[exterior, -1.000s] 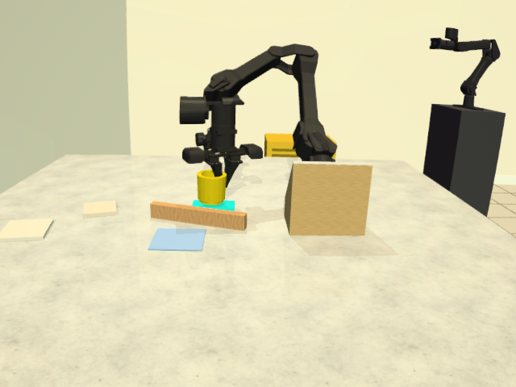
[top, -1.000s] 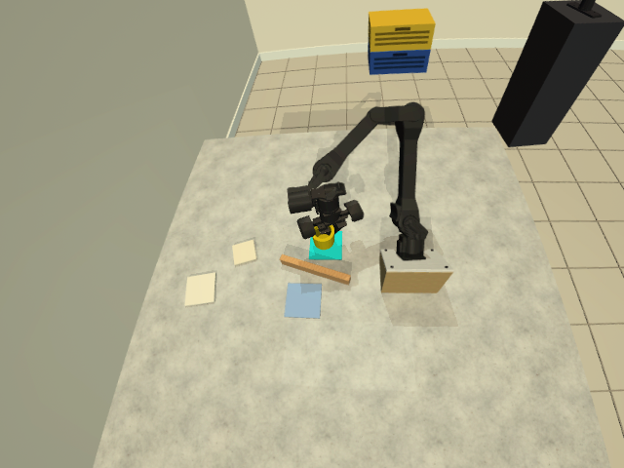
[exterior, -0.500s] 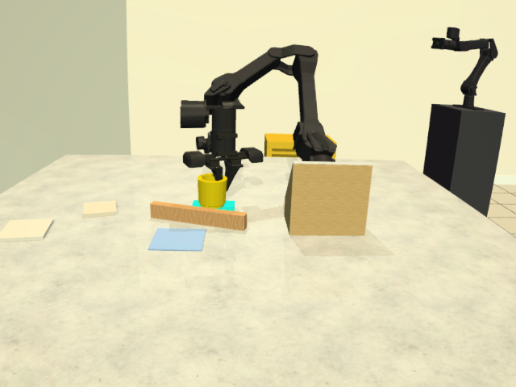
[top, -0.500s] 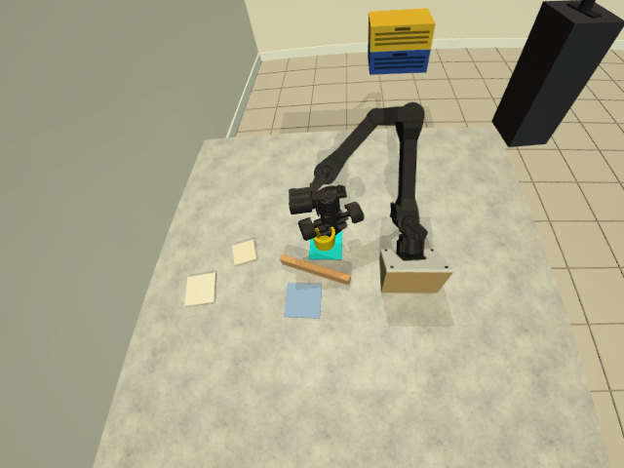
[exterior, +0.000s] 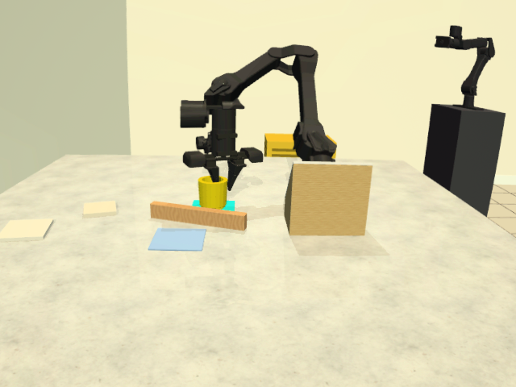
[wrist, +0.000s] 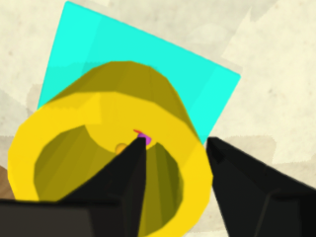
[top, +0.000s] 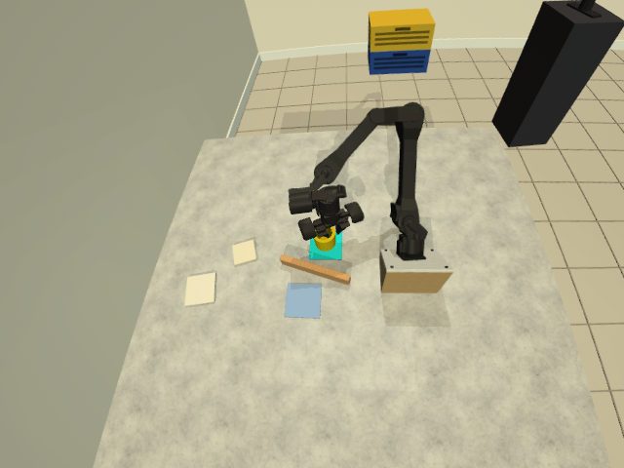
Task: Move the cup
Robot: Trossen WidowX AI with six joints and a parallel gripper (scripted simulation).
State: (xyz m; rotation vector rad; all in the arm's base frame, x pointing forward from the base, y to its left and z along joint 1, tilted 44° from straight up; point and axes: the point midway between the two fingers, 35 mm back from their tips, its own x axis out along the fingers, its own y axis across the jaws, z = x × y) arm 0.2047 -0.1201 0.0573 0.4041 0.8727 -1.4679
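The yellow cup is 2 cm ahead of my gripper tip and 1 cm to the left of it. From my gripper tip the other things lie so: wooden bar: 10 cm to the left, 7 cm ahead, 3 cm below; cyan pad: 5 cm below, 3 cm ahead, 1 cm to the left.
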